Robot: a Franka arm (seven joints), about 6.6 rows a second.
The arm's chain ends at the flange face. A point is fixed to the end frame.
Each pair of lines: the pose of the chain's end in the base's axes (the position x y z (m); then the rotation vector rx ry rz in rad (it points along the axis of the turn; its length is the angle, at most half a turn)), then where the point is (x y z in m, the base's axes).
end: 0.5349 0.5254 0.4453 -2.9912 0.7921 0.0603
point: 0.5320 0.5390 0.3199
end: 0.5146 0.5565 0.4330 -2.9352 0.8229 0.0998
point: 0.5104 0.5765 0.3085
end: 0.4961 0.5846 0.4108 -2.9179 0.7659 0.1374
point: 0.4893 0.6089 0.2872
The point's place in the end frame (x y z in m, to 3 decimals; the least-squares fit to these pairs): -0.003 -0.006 0.126
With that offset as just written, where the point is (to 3 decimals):
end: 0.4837 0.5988 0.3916 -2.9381 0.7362 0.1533
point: 0.475 0.622 0.268
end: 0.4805 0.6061 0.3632 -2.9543 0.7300 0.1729
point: 0.470 0.628 0.239
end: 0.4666 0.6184 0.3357 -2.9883 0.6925 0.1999
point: 0.453 0.637 0.212
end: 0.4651 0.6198 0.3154 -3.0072 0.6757 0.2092
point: 0.450 0.637 0.191
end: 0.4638 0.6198 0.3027 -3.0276 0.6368 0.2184
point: 0.447 0.635 0.179
